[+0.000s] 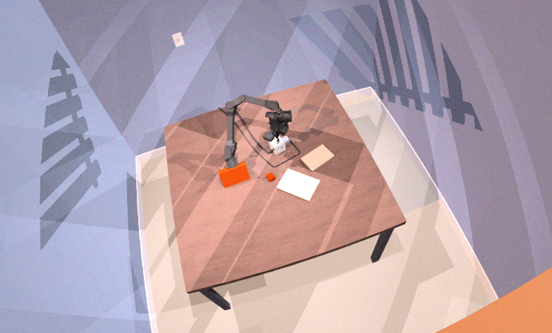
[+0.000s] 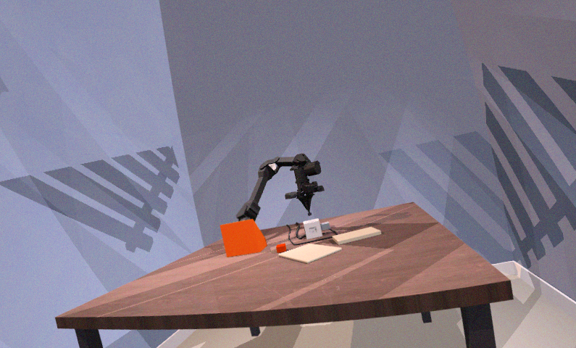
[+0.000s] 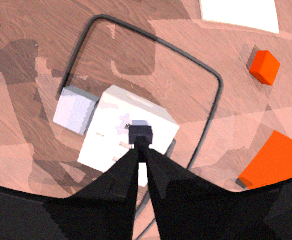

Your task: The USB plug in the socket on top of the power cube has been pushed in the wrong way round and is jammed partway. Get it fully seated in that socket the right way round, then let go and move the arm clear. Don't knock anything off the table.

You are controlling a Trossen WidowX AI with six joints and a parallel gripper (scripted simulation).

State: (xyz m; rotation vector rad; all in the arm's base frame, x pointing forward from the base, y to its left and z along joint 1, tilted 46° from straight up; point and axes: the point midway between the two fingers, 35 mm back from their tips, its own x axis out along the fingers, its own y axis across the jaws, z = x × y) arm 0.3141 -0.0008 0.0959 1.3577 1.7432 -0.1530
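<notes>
Right now my gripper tip is 20 mm above the dark USB plug. The rest, counted from my gripper tip: orange cube 170 mm to the right, 120 mm below, 120 mm behind.
</notes>
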